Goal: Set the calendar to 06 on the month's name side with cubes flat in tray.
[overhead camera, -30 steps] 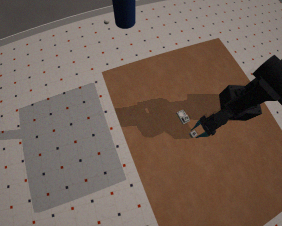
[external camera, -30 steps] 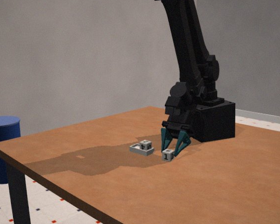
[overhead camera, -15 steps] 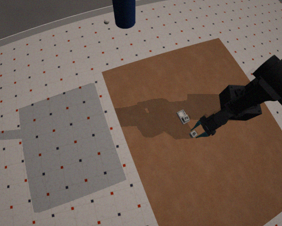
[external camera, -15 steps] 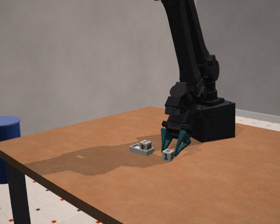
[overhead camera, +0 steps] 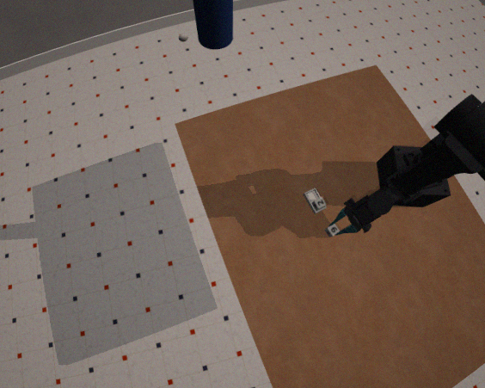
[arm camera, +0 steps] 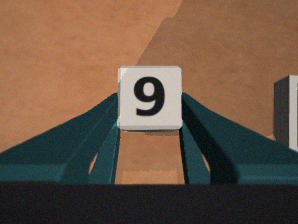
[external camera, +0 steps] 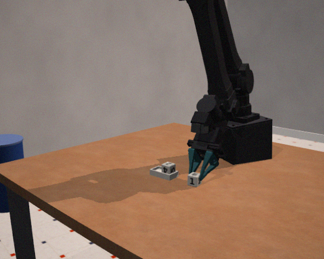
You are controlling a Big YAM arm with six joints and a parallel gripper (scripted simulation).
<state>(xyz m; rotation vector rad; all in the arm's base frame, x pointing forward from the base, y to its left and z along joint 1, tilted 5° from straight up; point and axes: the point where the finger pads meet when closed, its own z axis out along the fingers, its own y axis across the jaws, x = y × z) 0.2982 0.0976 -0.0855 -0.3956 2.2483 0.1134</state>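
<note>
Right now the white tray is 10 cm to the right of my hand, 3 cm ahead of it and 1 cm below it. Also, from my hand: white digit cube 1 cm below, 1 cm ahead.
</note>
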